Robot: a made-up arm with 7 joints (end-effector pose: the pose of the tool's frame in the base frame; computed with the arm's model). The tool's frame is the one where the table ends.
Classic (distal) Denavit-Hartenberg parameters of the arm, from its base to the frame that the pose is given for. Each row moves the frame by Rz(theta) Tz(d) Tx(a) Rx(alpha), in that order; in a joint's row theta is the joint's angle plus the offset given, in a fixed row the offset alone. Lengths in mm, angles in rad.
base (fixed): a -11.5  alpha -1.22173  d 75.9  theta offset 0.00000
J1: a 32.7  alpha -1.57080  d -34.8  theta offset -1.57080
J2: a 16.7  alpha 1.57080  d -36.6  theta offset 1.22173
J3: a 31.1  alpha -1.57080  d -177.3  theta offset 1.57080
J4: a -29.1  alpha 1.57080  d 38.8  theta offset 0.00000
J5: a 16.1  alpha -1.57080  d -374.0  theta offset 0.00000
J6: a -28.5  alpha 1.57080  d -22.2  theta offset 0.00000
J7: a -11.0  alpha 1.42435  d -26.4  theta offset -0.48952
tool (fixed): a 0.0  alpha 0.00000  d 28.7  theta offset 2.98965
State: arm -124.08 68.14 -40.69 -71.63 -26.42 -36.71 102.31
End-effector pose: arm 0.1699 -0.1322 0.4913 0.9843 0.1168 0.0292 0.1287
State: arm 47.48 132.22 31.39 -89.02 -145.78 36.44 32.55
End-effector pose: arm 0.4329 0.0394 0.1561 -0.1474 0.0108 -0.9233 0.3544
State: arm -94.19 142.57 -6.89 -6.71 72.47 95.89 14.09
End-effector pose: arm -0.3128 0.3548 0.2350 0.0998 0.2753 -0.5630 0.7728
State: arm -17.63 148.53 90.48 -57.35 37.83 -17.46 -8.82
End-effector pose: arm -0.2121 -0.1053 0.6025 0.5292 0.2447 0.6836 0.4390
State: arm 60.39 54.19 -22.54 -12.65 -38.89 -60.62 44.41
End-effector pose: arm -0.4222 0.3231 -0.0892 -0.0746 -0.4880 0.7623 0.4185
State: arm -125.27 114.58 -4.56 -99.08 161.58 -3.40 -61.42
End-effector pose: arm -0.2585 -0.0389 0.3826 0.8091 -0.0249 0.2893 0.5109
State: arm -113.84 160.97 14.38 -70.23 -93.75 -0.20 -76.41
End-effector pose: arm -0.5043 0.0086 0.2263 0.8317 -0.3680 0.0765 0.4085
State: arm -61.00 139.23 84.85 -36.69 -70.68 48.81 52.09
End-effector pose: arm -0.4212 0.2641 0.3422 -0.2129 0.3276 0.3144 0.8652
